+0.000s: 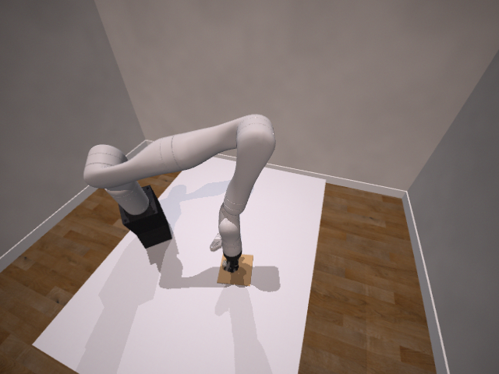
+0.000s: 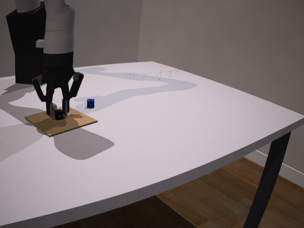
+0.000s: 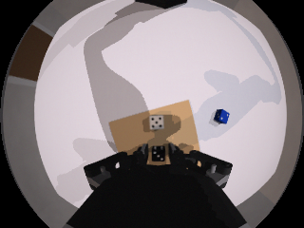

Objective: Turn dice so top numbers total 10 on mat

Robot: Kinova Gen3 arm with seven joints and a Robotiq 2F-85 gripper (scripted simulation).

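The black die lies 10 mm ahead of my hand and 10 mm below it. The rest, counted from my hand: blue die: 50 mm behind, 110 mm to the left, 20 mm below; white die: 40 mm behind, 10 mm below; tan mat: 10 mm ahead, 30 mm below.
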